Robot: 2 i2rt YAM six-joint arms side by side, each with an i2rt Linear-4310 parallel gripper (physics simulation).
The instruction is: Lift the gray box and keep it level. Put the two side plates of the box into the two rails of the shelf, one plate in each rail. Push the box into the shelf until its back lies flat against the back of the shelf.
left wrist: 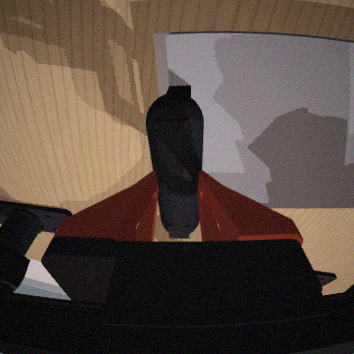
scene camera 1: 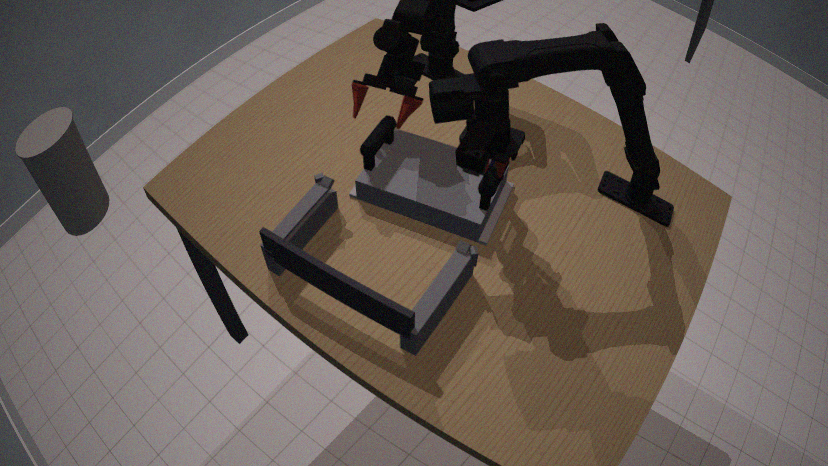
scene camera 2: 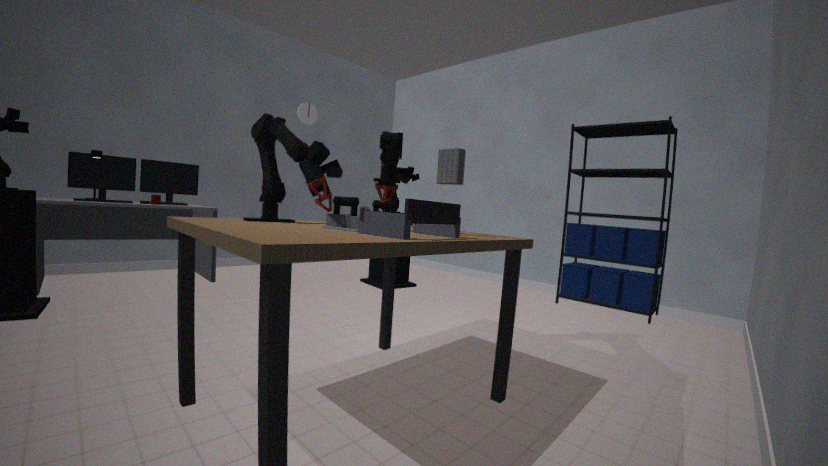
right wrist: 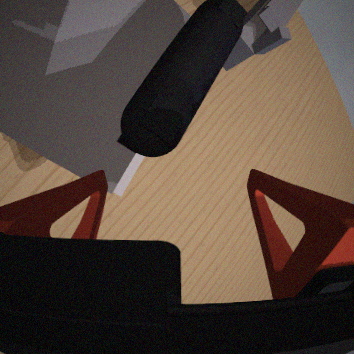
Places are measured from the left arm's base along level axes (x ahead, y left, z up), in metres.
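Pixels of known places: left gripper, fingertip midpoint: [left wrist: 177, 178] [scene camera 1: 493, 173] [scene camera 2: 385, 203]; right gripper, fingertip midpoint: [scene camera 1: 376, 123] [scene camera 2: 327, 205] [right wrist: 176, 177]; left arm's base, link origin: [left wrist: 30, 215] [scene camera 1: 636, 200]; right arm's base, link origin: [scene camera 1: 440, 73] [scene camera 2: 269, 221].
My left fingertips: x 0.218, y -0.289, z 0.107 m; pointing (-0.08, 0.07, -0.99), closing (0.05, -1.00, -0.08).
Observation:
Ahead of a thing's pixels: the offset from my left fingertips to its top centre. "spot": to the spot under its first point.
The gray box {dy -0.117, dx +0.006, dz +0.010 m} [scene camera 1: 417, 207] [right wrist: 75, 115] lies behind the shelf's open side, outside the rails [scene camera 1: 444, 288] [scene camera 1: 300, 214]. A side plate {spot: dy +0.025, dx -0.008, dz -0.100 m} [scene camera 1: 501, 211] shows at its right. A dark shadow runs along its front; I cannot tell whether it touches the table everywhere. My left gripper [scene camera 1: 497, 169] [left wrist: 177, 178] is shut on the box's black handle at the right of scene camera 1. My right gripper [scene camera 1: 377, 121] [right wrist: 176, 177] is open and empty, just behind the other black handle {dy -0.234, dx +0.017, dz +0.010 m} [scene camera 1: 377, 140] [scene camera 2: 345, 202] [right wrist: 182, 80], which stands askew to the fingers in the right wrist view.
The shelf's dark back board {spot: dy -0.110, dx +0.334, dz +0.004 m} [scene camera 1: 336, 280] [scene camera 2: 433, 212] stands near the front table edge. The left arm's base plate [scene camera 1: 635, 198] is at the right of scene camera 1. A gray cylinder [scene camera 1: 63, 173] stands off the table at the left.

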